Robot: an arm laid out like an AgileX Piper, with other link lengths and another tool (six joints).
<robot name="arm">
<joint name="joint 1" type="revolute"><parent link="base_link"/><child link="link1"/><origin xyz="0 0 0.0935"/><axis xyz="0 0 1"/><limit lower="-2.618" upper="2.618"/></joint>
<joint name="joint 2" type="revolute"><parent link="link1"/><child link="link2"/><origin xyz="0 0 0" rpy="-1.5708 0 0"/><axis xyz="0 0 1"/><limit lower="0" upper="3.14"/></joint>
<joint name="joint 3" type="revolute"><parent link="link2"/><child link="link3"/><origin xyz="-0.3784 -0.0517 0"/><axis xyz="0 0 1"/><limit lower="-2.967" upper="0"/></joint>
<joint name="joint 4" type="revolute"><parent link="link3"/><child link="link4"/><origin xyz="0.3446 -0.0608 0" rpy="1.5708 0 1.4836"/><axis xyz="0 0 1"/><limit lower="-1.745" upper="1.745"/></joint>
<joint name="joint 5" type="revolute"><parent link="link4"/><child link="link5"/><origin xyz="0 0 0" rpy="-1.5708 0 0"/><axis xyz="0 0 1"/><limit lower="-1.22" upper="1.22"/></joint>
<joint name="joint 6" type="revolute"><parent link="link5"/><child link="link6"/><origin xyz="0 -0.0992 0" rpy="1.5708 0 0"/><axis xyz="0 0 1"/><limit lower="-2.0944" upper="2.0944"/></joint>
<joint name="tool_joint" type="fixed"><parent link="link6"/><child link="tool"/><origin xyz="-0.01 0.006 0.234" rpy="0.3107 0 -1.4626"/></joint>
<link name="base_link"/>
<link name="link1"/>
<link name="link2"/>
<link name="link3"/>
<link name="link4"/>
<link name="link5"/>
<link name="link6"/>
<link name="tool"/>
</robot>
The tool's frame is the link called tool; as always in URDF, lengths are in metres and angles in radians.
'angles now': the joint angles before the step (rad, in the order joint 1, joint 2, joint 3, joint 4, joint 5, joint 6). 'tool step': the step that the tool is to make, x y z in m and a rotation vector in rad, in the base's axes. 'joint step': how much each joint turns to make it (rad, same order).
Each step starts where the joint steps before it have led.
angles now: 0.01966 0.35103 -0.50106 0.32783 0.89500 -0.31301
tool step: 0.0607 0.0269 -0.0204 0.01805 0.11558 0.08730
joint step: -0.00024 0.32601 -0.05604 0.15414 -0.10896 -0.18669
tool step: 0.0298 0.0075 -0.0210 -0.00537 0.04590 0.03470
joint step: 0.00027 0.15019 -0.01797 0.06842 -0.05835 -0.10483
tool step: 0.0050 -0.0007 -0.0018 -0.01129 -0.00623 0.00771
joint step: 0.00010 0.01603 -0.00120 0.00530 -0.01483 -0.02374
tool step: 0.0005 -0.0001 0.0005 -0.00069 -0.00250 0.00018
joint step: 0.00009 -0.00010 -0.00009 0.00062 -0.00198 -0.00180
